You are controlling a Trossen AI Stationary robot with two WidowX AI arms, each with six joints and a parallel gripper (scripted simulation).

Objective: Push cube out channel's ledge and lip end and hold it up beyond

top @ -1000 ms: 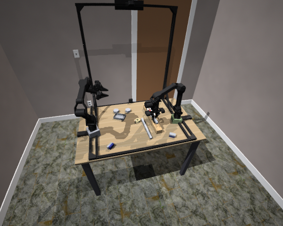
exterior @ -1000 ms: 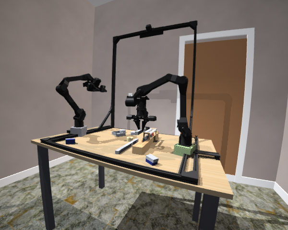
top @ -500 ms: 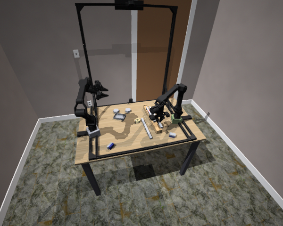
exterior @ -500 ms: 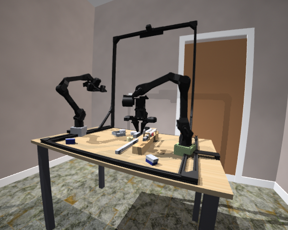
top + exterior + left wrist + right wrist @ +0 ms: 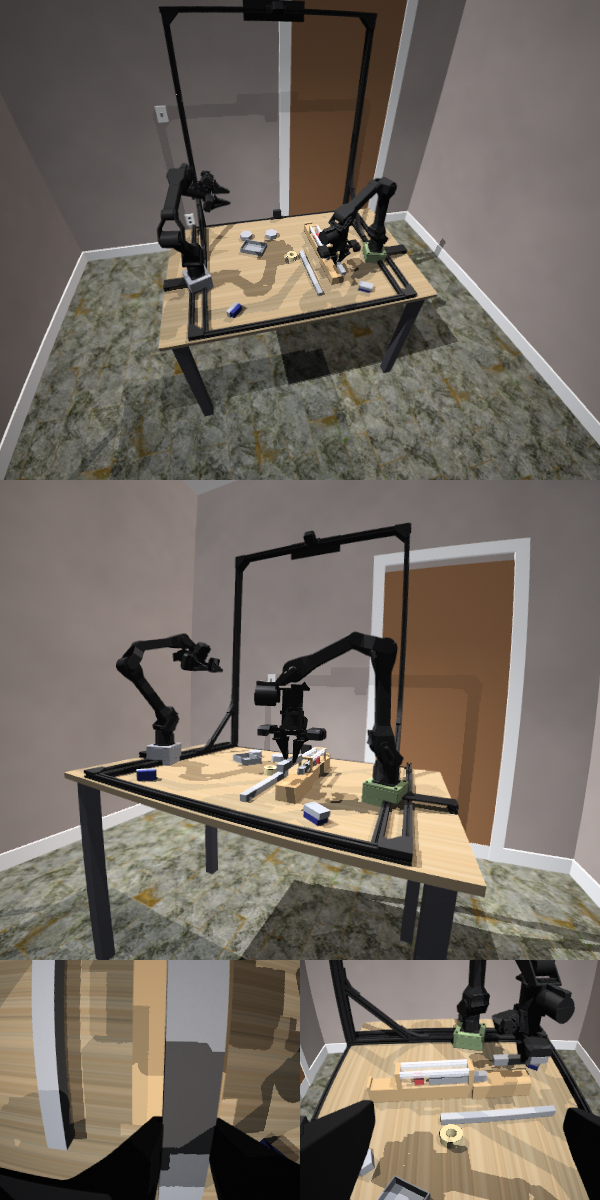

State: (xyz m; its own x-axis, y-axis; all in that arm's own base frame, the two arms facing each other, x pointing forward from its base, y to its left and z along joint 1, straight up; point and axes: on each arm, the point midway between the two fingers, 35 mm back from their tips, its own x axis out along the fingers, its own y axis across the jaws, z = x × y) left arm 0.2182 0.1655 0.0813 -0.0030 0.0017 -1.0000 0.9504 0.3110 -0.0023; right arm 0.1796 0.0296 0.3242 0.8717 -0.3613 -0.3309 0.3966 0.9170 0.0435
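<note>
Now: left hand 6 cm past the long grey rod, 10 cm to the left of it and 13 cm above it. Also, from my left hand: grey tray: 30 cm behind, 34 cm to the right, 13 cm below; then wooden channel: 22 cm behind, 1 cm to the right, 8 cm below; then tape roll: 19 cm behind, 16 cm to the right, 13 cm below.
</note>
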